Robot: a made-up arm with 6 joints.
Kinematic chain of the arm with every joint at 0, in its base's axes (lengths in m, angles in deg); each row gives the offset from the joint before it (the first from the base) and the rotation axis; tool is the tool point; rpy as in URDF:
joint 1: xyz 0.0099 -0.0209 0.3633 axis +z
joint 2: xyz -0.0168 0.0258 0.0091 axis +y
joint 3: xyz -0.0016 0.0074 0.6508 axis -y
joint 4: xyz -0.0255 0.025 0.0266 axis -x
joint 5: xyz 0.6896 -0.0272 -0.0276 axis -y
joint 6: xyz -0.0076 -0.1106 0 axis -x
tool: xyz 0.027 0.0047 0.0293 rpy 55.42 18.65 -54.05
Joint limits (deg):
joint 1: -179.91..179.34
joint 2: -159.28..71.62
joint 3: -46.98..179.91
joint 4: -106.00..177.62
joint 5: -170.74..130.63
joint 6: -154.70..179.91
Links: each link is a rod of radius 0.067 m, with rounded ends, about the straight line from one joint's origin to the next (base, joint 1, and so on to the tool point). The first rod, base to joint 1, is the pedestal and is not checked.
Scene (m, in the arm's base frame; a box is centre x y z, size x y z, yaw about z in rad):
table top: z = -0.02
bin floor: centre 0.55 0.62 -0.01 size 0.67 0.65 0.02 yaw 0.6
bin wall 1: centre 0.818 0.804 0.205 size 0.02 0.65 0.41 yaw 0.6
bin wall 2: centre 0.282 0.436 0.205 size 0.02 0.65 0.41 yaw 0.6
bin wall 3: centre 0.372 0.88 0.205 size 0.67 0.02 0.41 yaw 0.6
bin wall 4: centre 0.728 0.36 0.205 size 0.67 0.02 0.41 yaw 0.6
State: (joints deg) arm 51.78 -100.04 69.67 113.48 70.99 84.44
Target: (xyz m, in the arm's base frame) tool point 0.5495 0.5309 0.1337
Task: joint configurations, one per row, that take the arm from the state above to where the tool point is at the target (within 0.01 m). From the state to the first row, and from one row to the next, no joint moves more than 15 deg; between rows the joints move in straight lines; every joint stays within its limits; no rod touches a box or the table.
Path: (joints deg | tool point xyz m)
1: 50.59 -86.15 61.03 113.59 70.78 84.76 | -0.8878 -0.9679 0.6699
2: 49.40 -72.25 52.40 113.70 70.57 85.08 | -0.7933 -0.8158 1.0488
3: 48.21 -58.36 43.76 113.81 70.36 85.40 | -0.6188 -0.5853 1.3430
4: 47.01 -44.46 35.12 113.92 70.15 85.72 | -0.3850 -0.3084 1.5212
5: 45.82 -30.57 26.48 114.03 69.94 86.04 | -0.1207 -0.0220 1.5674
6: 44.63 -16.68 17.85 114.14 69.73 86.35 | 0.1411 0.2393 1.4839
7: 43.44 -2.78 9.21 114.25 69.52 86.67 | 0.3685 0.4470 1.2891
8: 42.25 11.11 0.57 114.36 69.31 86.99 | 0.5344 0.5815 1.0155
9: 41.06 25.01 -8.07 114.47 69.10 87.31 | 0.6215 0.6357 0.7035
10: 39.87 38.90 -16.70 114.58 68.89 87.63 | 0.6243 0.6140 0.3967
11: 38.67 52.79 -25.34 114.69 68.68 87.95 | 0.5496 0.5309 0.1338

